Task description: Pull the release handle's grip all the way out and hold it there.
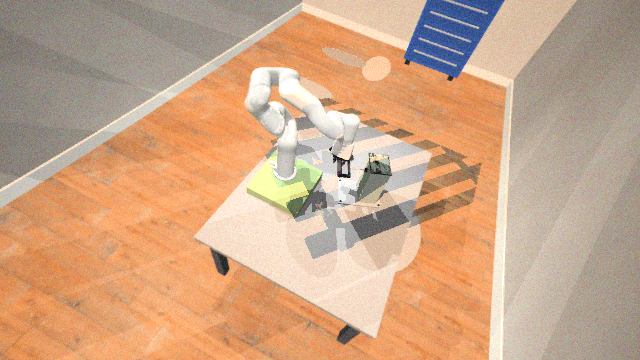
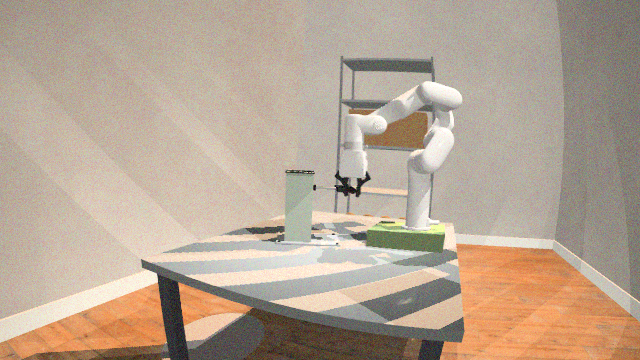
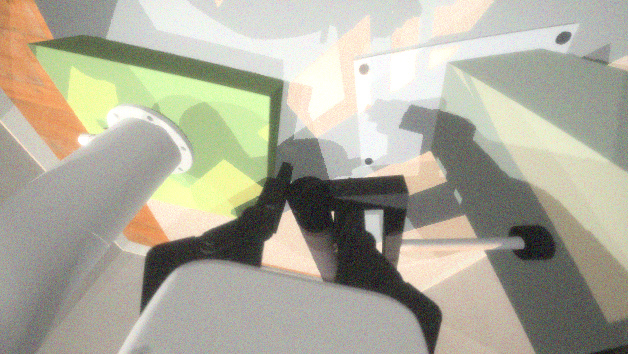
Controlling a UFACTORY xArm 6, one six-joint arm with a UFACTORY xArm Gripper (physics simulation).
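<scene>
The release handle's black frame (image 1: 344, 175) (image 3: 370, 186) stands out from the pale green housing (image 1: 372, 187) (image 2: 299, 207) (image 3: 575, 100) on a thin light rod (image 2: 326, 188) (image 3: 465, 243). A long stretch of rod shows between the frame and the black collar (image 2: 314, 187) (image 3: 532, 242) on the housing's side. My gripper (image 2: 351, 192) (image 3: 315, 184) is shut on the handle's grip, the round bar (image 3: 311, 202) on the side of the frame away from the housing. One finger is on each side of the bar. The fingers hide part of the grip.
The housing stands on a white base plate (image 2: 327, 243) (image 3: 500, 42) on the table (image 1: 250, 235) (image 2: 300, 277). The arm stands on a green block (image 1: 270, 187) (image 2: 400, 239) (image 3: 240, 100). A grey shelf rack (image 2: 342, 90) and a blue cabinet (image 1: 450, 35) stand beyond the table.
</scene>
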